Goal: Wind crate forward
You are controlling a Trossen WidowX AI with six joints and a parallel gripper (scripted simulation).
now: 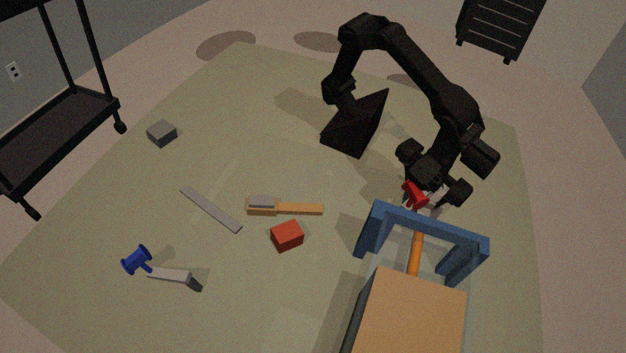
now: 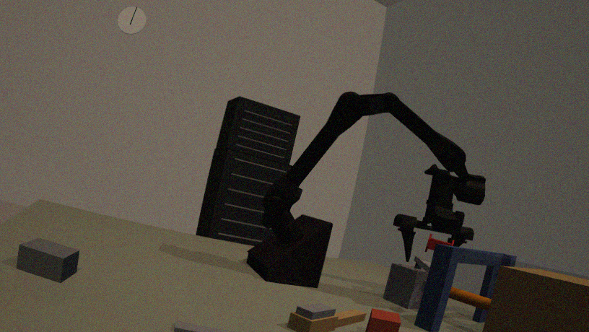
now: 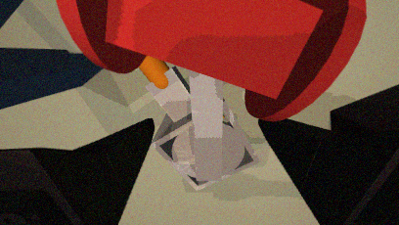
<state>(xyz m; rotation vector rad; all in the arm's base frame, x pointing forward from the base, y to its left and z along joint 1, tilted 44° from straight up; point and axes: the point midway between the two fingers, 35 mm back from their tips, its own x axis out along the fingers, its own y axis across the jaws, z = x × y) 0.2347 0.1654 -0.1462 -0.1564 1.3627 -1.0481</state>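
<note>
Now: gripper tip 10 mm to the left of the red-knobbed winch handle, 10 mm below it and 10 mm short of it. Also, from my gripper tip: grey winch 70 mm below, 60 mm behind, 20 mm to the left; then wooden brush 310 mm to the right, 90 mm below, 90 mm ahead; then red knob 50 mm ahead, 40 mm above, 30 mm to the right.
</note>
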